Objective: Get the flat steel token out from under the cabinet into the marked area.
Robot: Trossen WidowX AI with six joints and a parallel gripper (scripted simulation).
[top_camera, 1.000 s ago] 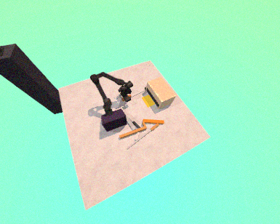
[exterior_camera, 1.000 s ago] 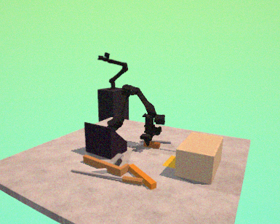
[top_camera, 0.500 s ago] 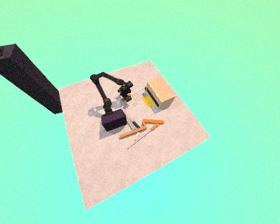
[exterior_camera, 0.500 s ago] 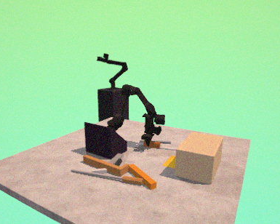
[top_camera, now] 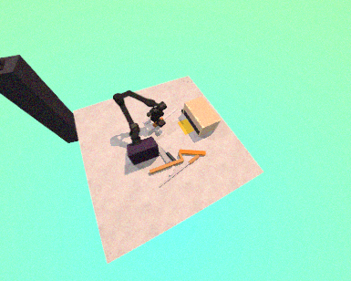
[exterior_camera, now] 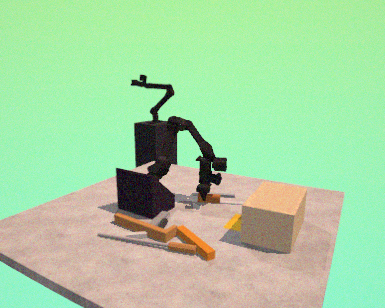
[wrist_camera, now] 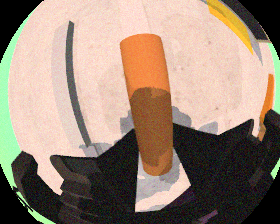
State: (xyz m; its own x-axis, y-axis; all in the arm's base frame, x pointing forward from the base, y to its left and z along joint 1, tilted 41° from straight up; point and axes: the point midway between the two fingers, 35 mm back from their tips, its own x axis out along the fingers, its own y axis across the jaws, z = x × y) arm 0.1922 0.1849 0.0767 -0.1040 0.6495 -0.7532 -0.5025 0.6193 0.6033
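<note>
My gripper tip is 31 cm to the left of the dark-handled tool and 2 cm short of it. The rest, counted from my gripper tip: orange bar: 36 cm to the right, 22 cm ahead, 1 cm above.
</note>
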